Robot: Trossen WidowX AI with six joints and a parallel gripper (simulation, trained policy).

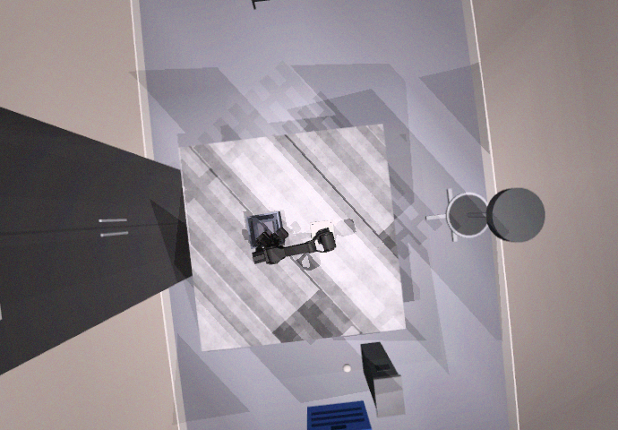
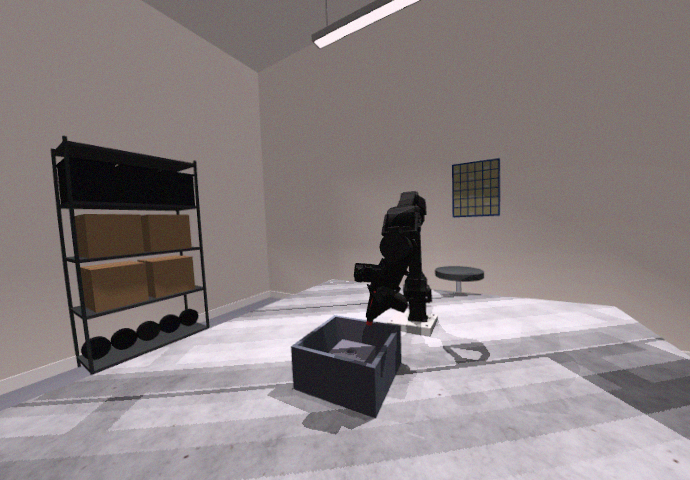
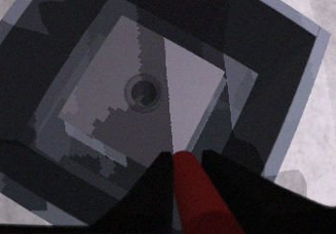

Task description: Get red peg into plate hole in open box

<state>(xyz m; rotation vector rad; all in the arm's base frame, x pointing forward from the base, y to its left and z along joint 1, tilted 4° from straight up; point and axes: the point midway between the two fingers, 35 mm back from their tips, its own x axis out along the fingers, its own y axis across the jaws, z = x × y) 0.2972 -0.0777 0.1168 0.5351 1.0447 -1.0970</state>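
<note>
Right now my gripper tip is 30 mm short of the light plate, 30 mm to the left of it and 80 mm above it. Round my gripper tip: dark box (30 mm ahead, 30 mm to the right, 100 mm below); then red peg (10 mm to the left, 30 mm above).
</note>
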